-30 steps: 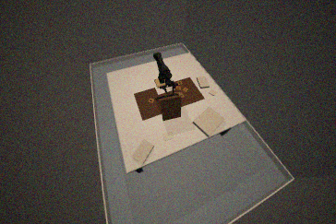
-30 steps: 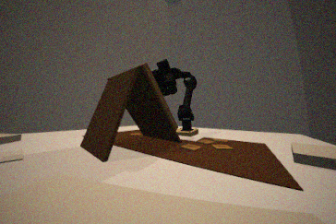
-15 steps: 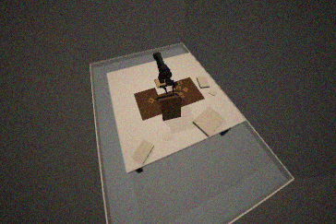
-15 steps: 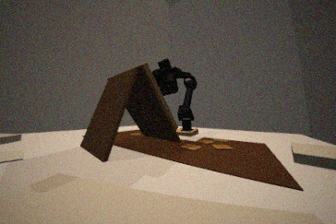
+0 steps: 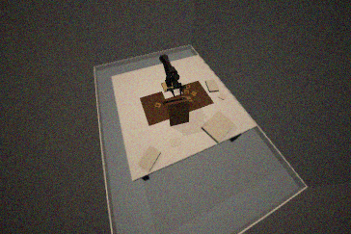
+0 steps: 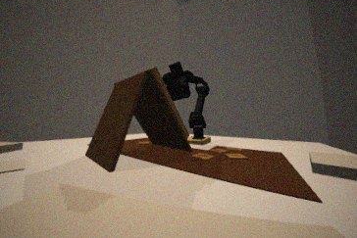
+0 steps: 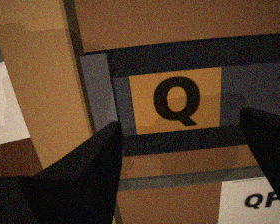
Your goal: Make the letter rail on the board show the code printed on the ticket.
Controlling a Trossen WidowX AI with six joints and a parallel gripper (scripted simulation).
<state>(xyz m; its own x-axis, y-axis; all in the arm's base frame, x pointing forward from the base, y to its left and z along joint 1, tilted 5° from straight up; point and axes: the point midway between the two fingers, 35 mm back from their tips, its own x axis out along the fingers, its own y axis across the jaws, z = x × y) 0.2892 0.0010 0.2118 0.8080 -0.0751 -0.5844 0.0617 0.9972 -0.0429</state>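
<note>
The white ticket lies 10 cm below my gripper tip, 7 cm to the right of it and 4 cm behind it. The rest, counted from my gripper tip: pale slip: 37 cm ahead, 19 cm below, 15 cm to the right; brown mat: 19 cm below, 13 cm behind, 2 cm to the left.
</note>
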